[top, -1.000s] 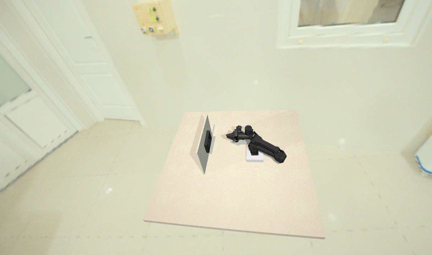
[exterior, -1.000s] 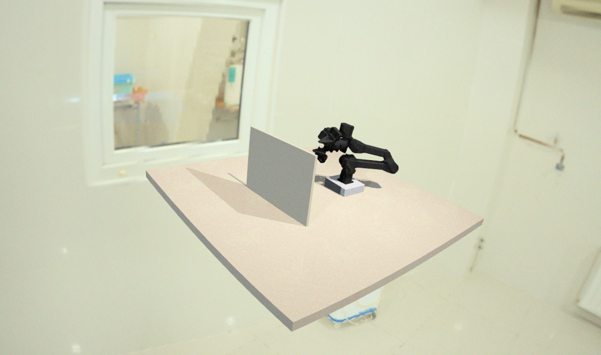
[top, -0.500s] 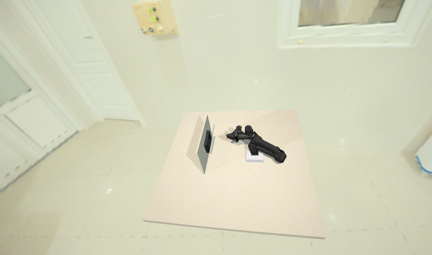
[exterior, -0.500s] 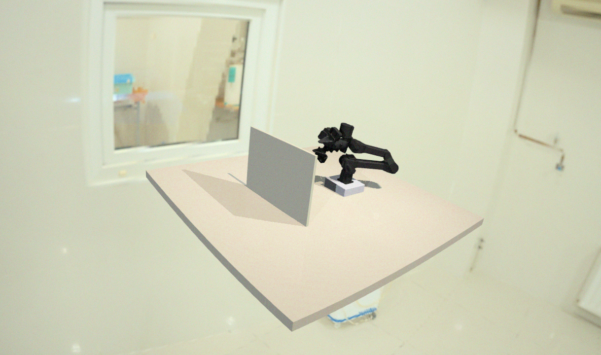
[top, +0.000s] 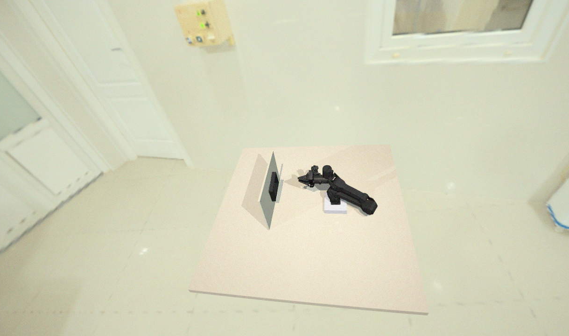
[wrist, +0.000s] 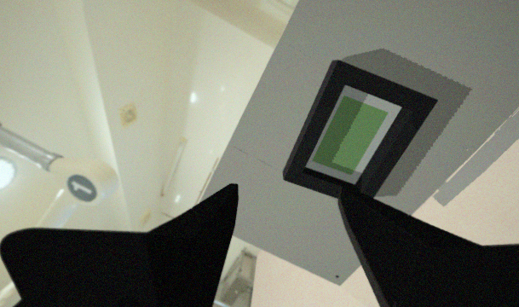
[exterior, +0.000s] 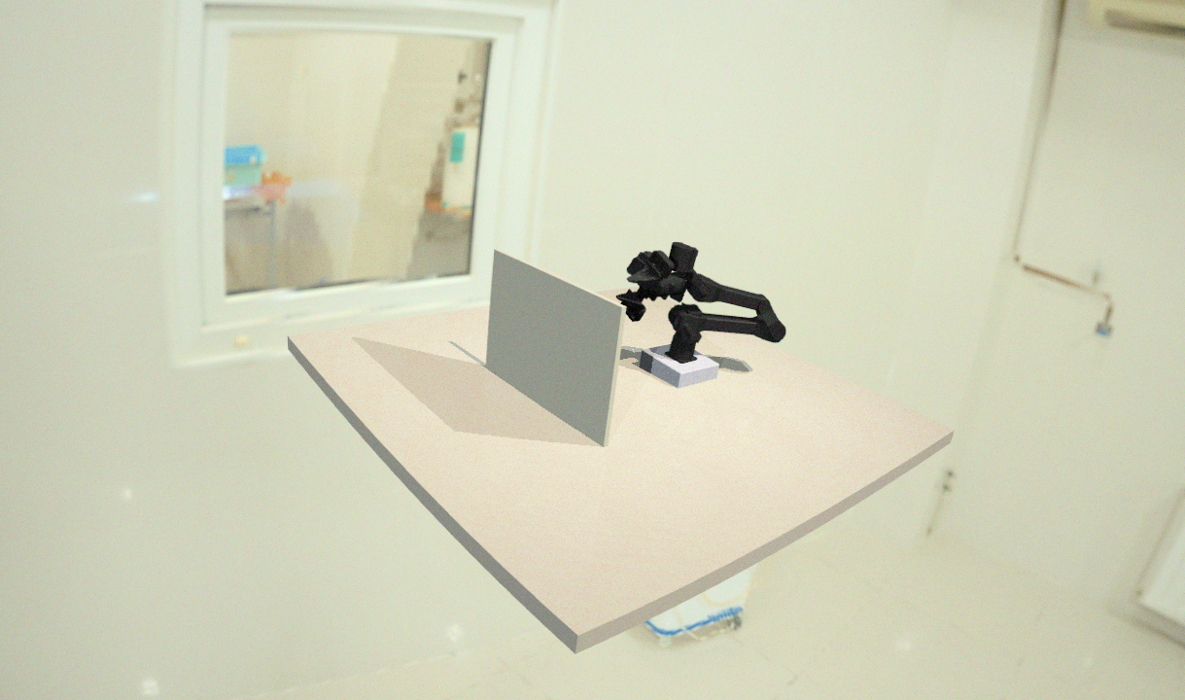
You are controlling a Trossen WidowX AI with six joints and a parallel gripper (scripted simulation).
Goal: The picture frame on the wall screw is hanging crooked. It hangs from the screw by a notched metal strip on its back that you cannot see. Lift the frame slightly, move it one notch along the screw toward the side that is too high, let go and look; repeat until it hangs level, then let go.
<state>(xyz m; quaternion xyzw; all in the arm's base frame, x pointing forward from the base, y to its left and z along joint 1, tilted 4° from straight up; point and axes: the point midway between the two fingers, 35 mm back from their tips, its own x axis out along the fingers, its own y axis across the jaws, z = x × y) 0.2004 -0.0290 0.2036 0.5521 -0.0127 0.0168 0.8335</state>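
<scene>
The picture frame lies 19 cm ahead of my gripper tip, 3 cm to the right of it and 9 cm below it. From my gripper tip the other things lie so: wall panel: 20 cm ahead, 1 cm to the right, 10 cm below.
</scene>
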